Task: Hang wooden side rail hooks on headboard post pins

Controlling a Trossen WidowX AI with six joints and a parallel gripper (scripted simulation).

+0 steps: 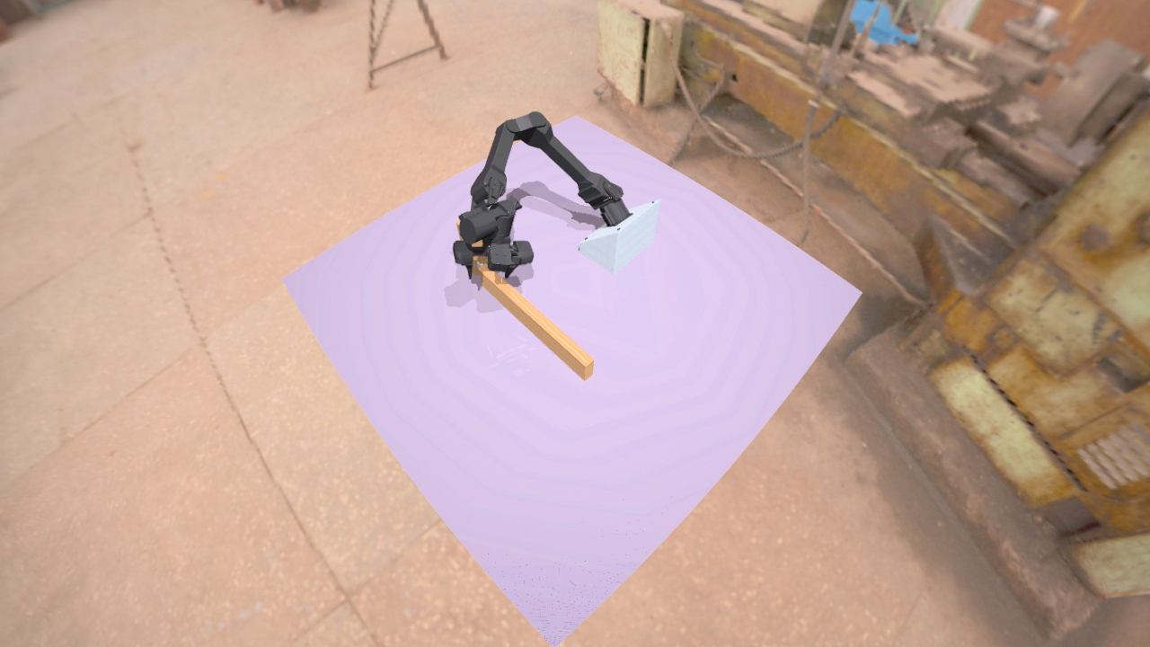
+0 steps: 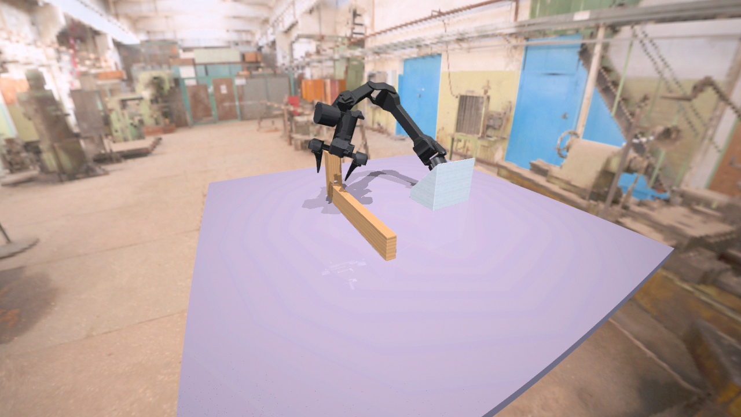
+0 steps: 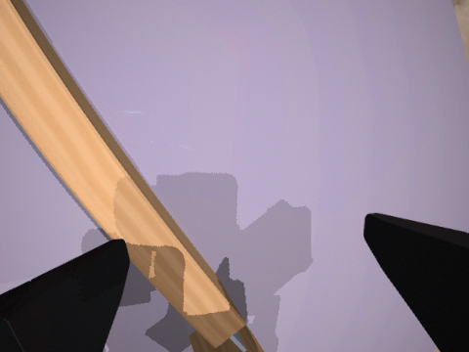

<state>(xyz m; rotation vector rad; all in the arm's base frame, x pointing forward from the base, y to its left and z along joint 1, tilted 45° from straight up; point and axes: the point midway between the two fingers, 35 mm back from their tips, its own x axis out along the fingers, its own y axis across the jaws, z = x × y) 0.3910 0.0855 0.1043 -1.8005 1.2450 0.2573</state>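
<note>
Now: gripper tip 40 mm past the wooden headboard post, 160 mm to the left of it and 50 mm above it.
</note>
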